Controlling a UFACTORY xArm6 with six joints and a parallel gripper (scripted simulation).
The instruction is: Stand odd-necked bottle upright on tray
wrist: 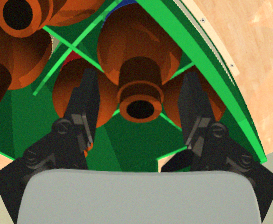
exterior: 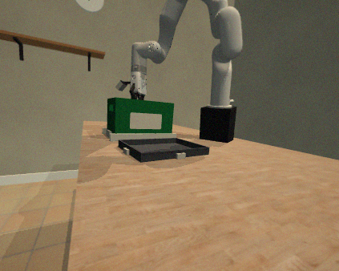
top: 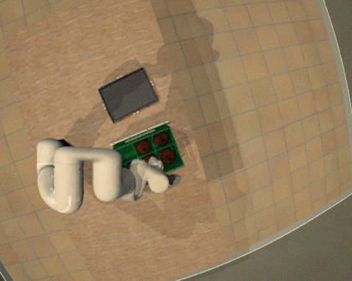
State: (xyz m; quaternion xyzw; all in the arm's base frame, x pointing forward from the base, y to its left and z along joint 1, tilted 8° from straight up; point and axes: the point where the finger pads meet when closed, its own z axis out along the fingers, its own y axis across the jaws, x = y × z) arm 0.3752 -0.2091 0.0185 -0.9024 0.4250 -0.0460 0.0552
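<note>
My gripper is now 70 mm above the green crate and 40 mm to the right of it. Also, from my hand: brown bottle 80 mm to the left, 70 mm below, 10 mm ahead; tray 330 mm to the left, 150 mm below, 50 mm ahead.
</note>
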